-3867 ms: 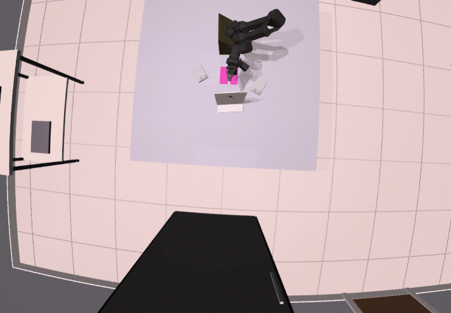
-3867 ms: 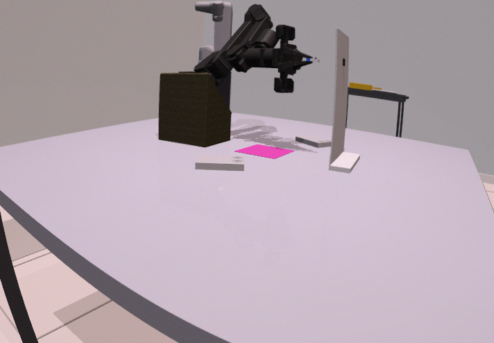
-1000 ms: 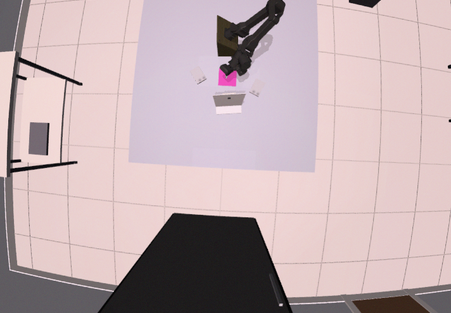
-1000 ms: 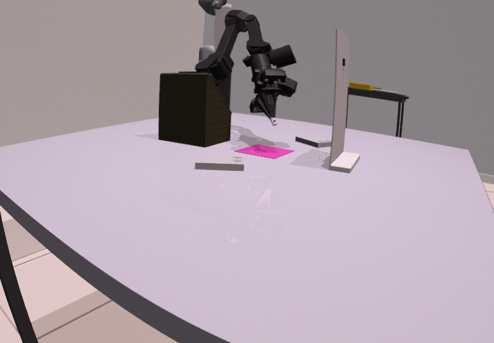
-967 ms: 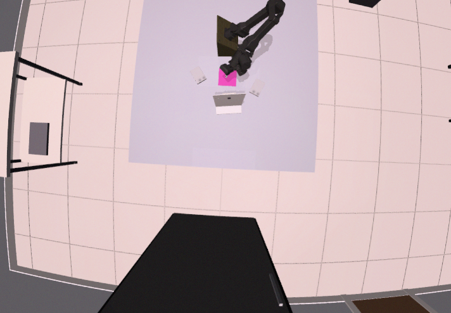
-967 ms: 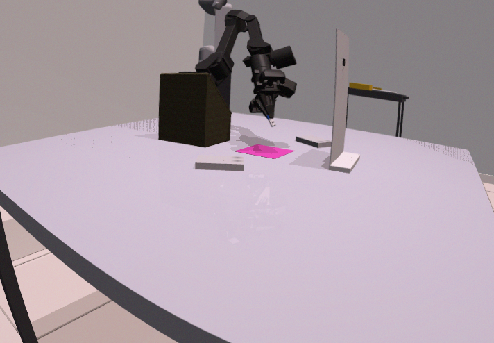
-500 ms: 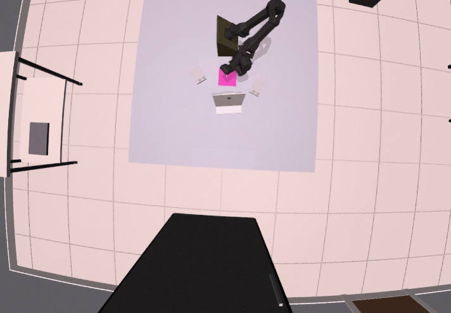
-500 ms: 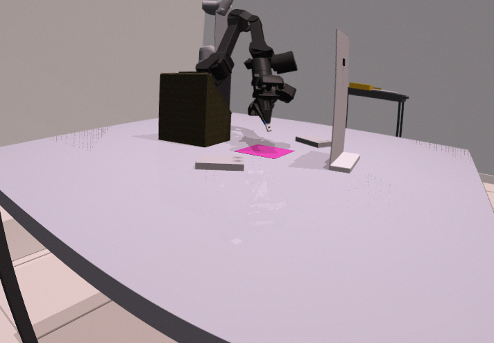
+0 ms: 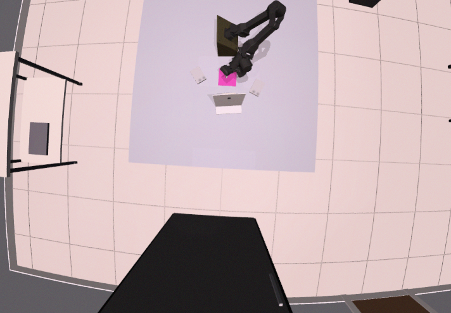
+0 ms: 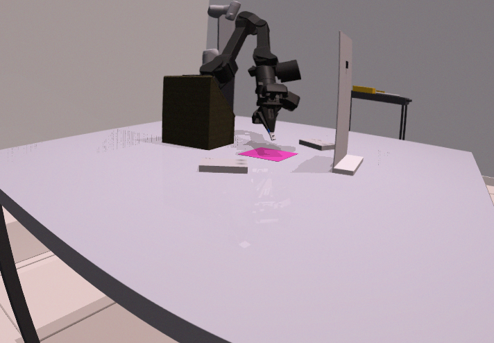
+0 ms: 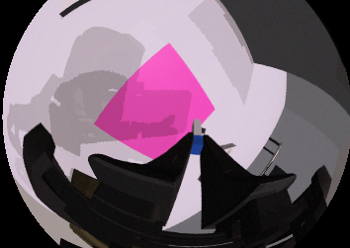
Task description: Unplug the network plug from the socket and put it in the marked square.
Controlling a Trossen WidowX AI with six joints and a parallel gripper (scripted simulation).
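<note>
Now: gripper tip 6 cm above the magenta marked square and 1 cm past it. Also, from my gripper tip: upright white panel: 20 cm ahead, 10 cm above, 3 cm to the left.
</note>
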